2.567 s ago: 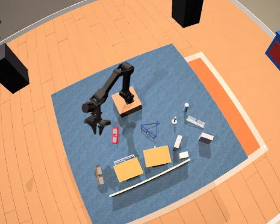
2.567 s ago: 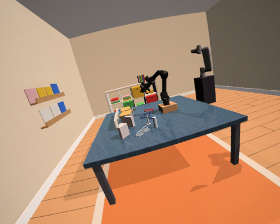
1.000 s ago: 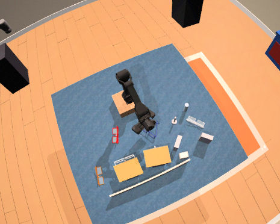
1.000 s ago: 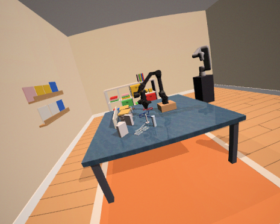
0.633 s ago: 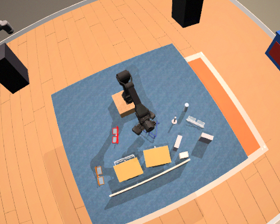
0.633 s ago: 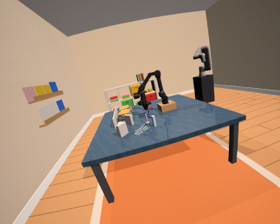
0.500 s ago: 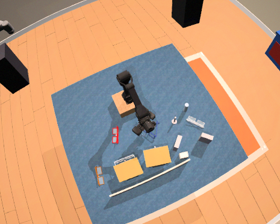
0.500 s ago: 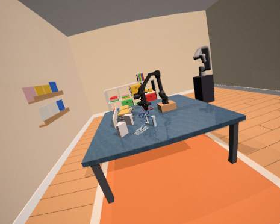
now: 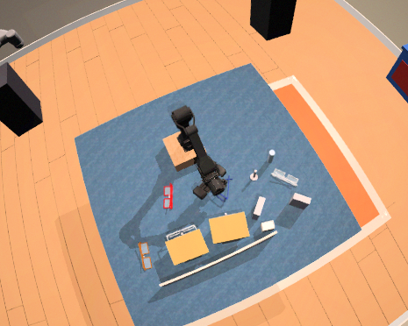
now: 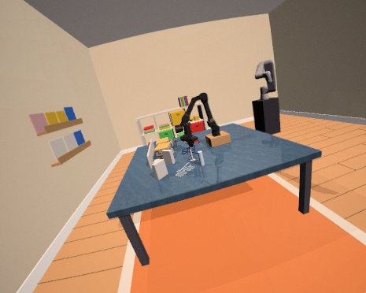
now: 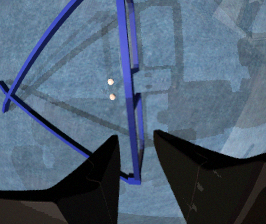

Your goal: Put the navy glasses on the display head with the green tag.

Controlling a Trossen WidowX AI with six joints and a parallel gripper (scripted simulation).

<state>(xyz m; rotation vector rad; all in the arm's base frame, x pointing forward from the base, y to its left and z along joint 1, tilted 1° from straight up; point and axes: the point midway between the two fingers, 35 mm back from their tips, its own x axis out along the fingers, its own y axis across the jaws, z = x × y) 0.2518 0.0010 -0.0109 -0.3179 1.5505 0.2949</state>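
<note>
The small stand is 230 mm to the left of my gripper tip, 50 mm ahead of it and 10 mm below it.
</note>
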